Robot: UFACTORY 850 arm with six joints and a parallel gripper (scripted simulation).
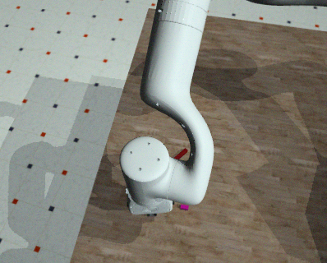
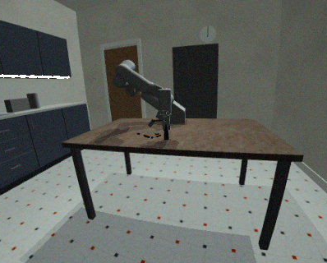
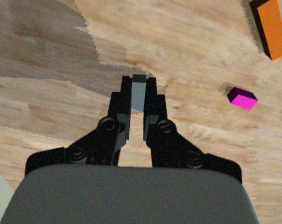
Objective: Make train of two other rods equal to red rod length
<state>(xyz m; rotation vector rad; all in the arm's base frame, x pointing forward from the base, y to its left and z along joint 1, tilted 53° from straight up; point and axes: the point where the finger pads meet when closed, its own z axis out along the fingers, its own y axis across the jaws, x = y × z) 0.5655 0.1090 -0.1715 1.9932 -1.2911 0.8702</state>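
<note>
My gripper is now 2 cm above the grey rod. Round my hand: blue rod (11 cm to the right, 2 cm below, 1 cm behind); orange rod (8 cm to the right, 5 cm behind, 2 cm below); red rod (16 cm to the right, 3 cm behind, 2 cm below).
</note>
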